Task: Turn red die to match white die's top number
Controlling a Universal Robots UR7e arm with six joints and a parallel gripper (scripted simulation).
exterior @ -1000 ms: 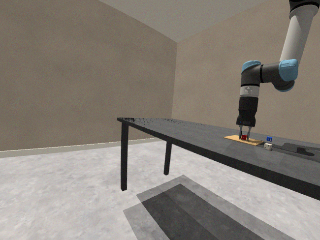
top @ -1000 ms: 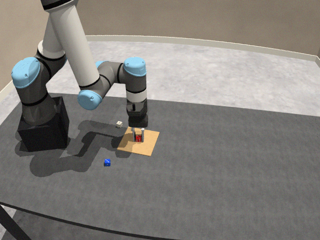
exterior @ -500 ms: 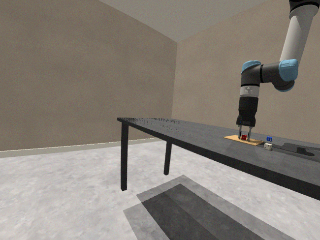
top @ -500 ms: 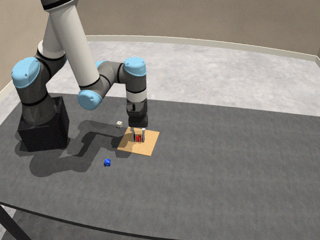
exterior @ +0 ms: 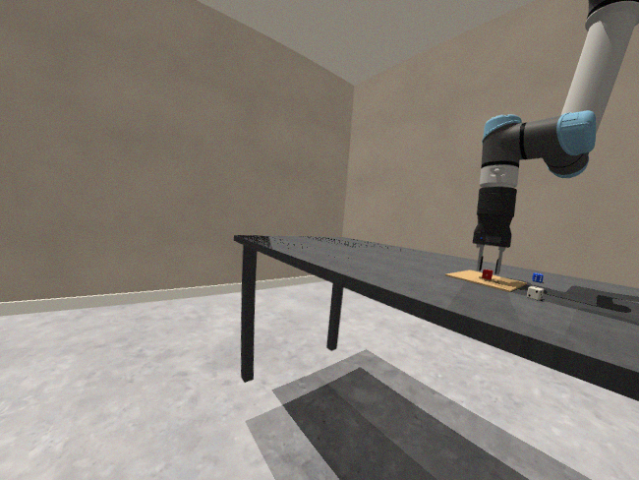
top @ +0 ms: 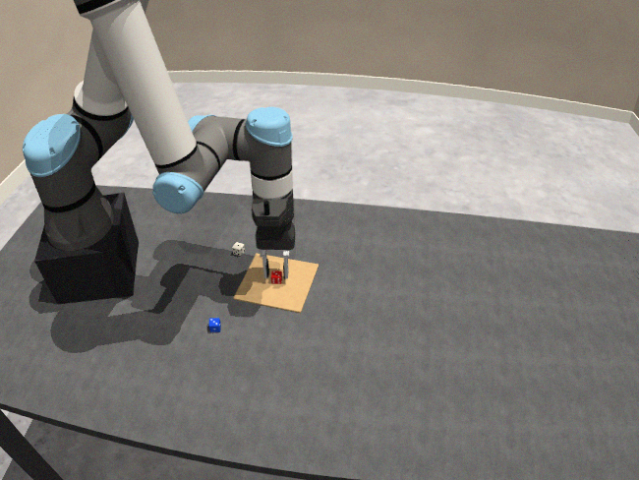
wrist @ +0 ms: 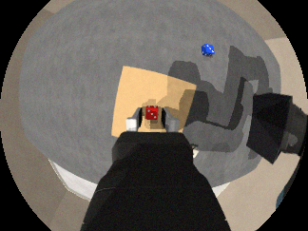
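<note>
Right now the red die is 2 cm below my hand. From my hand the other things lie so: blue die 10 cm behind, 14 cm to the right, 3 cm below; then white die 10 cm behind, 8 cm to the left, 3 cm below; then tan mat 4 cm below.
</note>
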